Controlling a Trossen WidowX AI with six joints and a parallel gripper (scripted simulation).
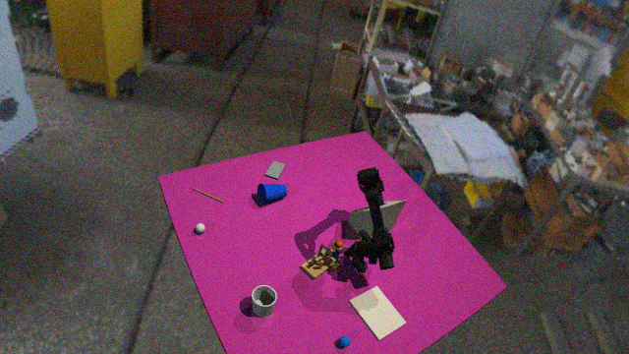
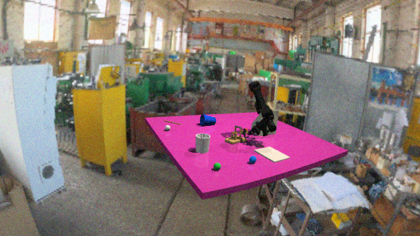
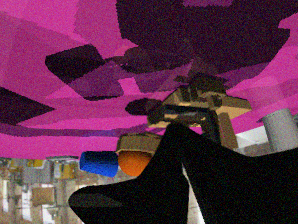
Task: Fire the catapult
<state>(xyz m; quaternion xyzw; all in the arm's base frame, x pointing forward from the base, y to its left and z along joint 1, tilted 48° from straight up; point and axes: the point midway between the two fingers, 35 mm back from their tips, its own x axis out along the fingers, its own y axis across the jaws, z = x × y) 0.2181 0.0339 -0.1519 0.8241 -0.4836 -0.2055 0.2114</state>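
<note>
The orange ball is 50 mm to the right of my gripper tip and 10 mm above it. Round my gripper tip: wooden catapult 60 mm ahead, 20 mm to the right, 10 mm above; beige plate 290 mm to the left, 40 mm below, 10 mm ahead; blue ball 340 mm to the left, 210 mm ahead, 20 mm below.
</note>
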